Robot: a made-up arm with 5 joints.
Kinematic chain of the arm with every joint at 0, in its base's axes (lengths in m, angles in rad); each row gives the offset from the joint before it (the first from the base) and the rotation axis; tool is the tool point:
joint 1: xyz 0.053 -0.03 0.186 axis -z
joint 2: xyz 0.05 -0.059 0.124 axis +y
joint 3: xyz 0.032 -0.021 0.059 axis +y
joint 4: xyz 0.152 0 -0.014 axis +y
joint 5: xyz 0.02 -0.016 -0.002 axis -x
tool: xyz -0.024 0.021 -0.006
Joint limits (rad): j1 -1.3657..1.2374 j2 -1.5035..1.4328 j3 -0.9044..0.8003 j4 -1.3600..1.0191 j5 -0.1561..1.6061
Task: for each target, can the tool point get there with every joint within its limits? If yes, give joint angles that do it. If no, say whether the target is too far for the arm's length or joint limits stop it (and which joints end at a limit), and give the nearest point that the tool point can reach.
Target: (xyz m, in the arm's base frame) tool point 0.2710 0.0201 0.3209
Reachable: yes | joints -0.5764 -0.1826 0.3709 0.1050 0.2178
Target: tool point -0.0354 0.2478 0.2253
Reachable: no: joint limits stop it (at a limit: joint 1, joint 5) | nearest point 0.1775 0.2035 0.2253 | short by 0.217 m
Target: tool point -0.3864 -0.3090 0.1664
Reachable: no: too far | nearest point -0.0049 -0.1769 0.1664 | short by 0.404 m
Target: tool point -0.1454 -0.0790 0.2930
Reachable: no: joint limits stop it (at a limit: joint 1, joint 2, joint 3, joint 5) | nearest point -0.0430 -0.0666 0.1977 | short by 0.140 m
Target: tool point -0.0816 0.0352 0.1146
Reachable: no: joint limits stop it (at a limit: joint 1, joint 2, joint 3) | nearest point -0.0436 -0.0497 0.1639 | short by 0.105 m
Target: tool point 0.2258 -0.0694 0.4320
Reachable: yes | joints -0.2164 -1.0251 0.4556 -0.7702 0.0839
